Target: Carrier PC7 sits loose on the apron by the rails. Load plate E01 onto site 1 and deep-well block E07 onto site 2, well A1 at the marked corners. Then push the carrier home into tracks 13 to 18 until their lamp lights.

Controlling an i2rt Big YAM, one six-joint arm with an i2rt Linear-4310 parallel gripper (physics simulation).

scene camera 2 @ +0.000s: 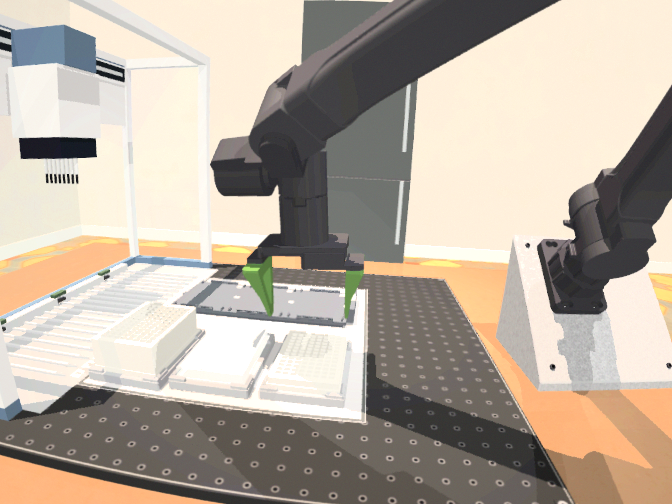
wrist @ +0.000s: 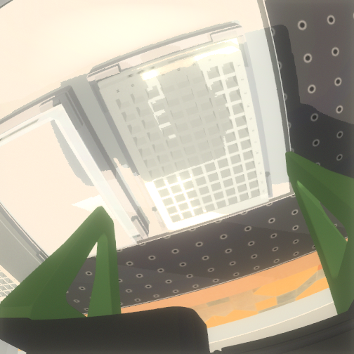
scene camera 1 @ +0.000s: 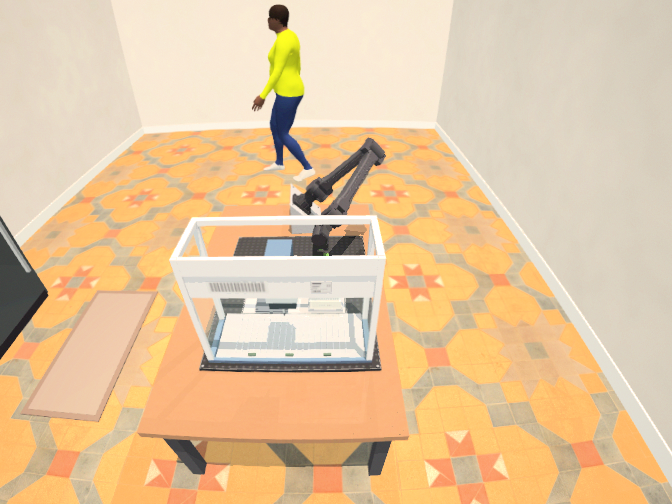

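The grey flat carrier (scene camera 2: 217, 297) lies on the white apron (scene camera 2: 355, 409), beside the ribbed track deck (scene camera 2: 81, 311) (scene camera 1: 244, 330). Three pieces of labware stand in a row on holders: a tall white block with wells (scene camera 2: 146, 336), a low smooth white piece (scene camera 2: 217, 352) (wrist: 35, 175), and a low white gridded plate (scene camera 2: 314, 355) (wrist: 200, 170). No labels or marked corners are readable. My gripper (scene camera 2: 308, 315) (wrist: 193, 188) is open and empty, pointing down. In scene camera 2 its green fingers overlap the carrier; their exact height above it is unclear. The wrist view shows the gridded plate between and beyond the fingertips.
A white frame (scene camera 1: 279, 267) (scene camera 2: 204, 162) encloses the deck. A pipetting head (scene camera 2: 59, 103) hangs inside it at the left. The dark perforated board (scene camera 2: 260, 461) (wrist: 175, 265) borders the apron. The arm's angled stand (scene camera 2: 521, 325) is at the right. A person (scene camera 1: 286, 65) is behind the table.
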